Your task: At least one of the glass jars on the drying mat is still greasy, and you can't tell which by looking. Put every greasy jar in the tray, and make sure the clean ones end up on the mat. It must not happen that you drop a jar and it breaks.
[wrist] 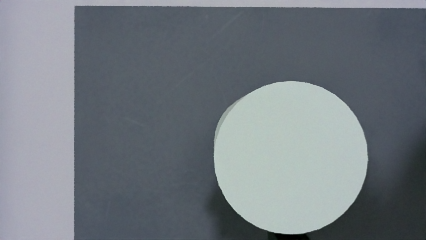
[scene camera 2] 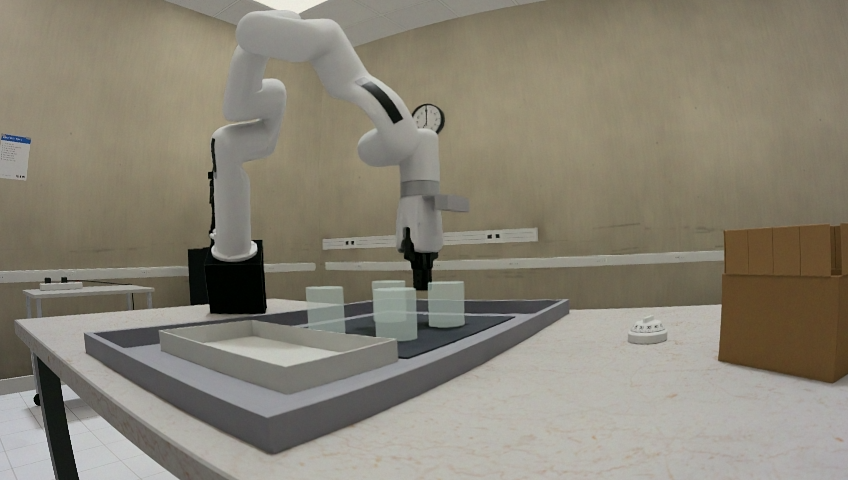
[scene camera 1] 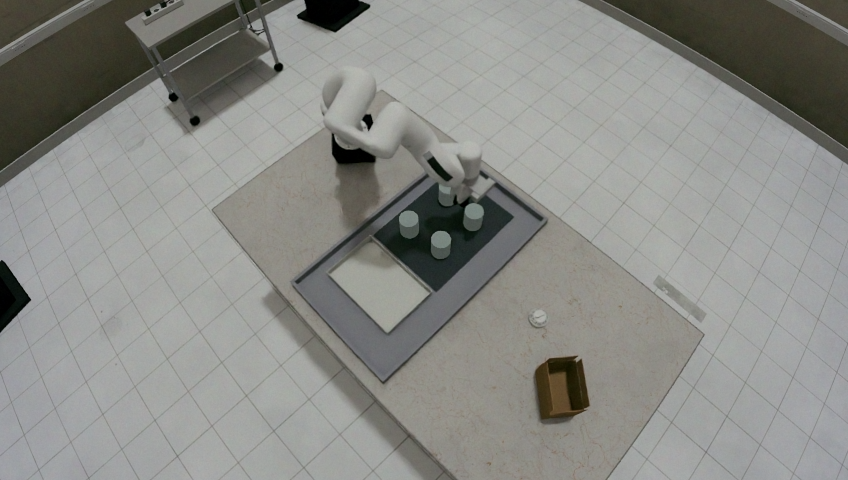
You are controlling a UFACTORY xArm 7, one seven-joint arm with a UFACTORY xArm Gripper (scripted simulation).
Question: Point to a dark drying mat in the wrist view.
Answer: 149, 90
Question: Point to a cardboard box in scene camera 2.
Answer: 777, 288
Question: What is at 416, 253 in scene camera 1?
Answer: A dark drying mat.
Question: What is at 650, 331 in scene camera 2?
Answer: A white knob.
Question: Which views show the white tray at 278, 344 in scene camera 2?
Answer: Scene camera 2 and scene camera 1 only.
